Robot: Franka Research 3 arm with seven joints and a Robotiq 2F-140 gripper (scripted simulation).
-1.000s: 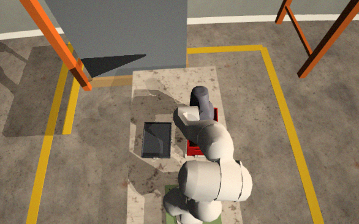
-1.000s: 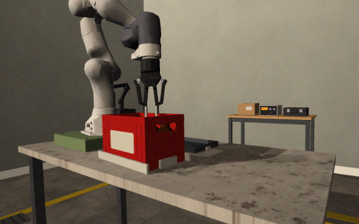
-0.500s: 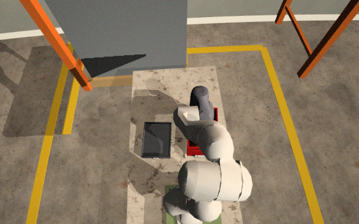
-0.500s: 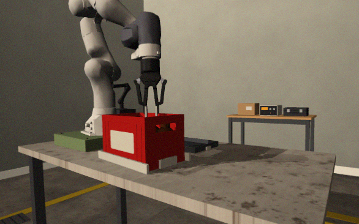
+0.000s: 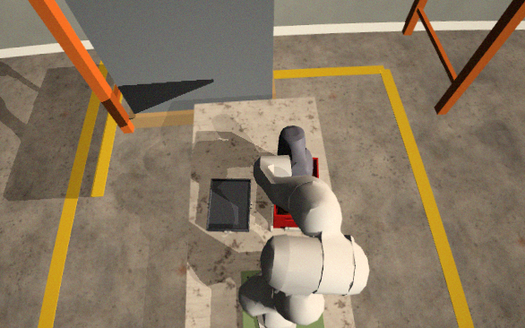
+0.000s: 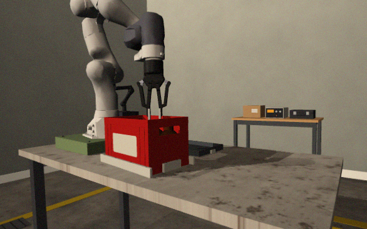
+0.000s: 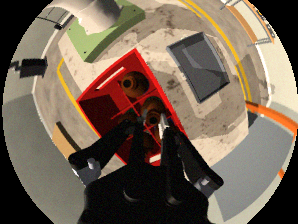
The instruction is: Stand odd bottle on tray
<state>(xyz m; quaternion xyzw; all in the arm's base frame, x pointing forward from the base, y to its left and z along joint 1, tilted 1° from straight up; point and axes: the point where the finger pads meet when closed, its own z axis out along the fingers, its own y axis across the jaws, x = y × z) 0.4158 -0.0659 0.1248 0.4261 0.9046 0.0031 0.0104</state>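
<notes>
My gripper is now 1 cm past the red crate, 4 cm to the left of it and 9 cm above it. Also, from my hand: dark tray 2 cm behind, 26 cm to the left, 16 cm below; brown bottle 1 cm behind, 9 cm to the right, 9 cm below.
</notes>
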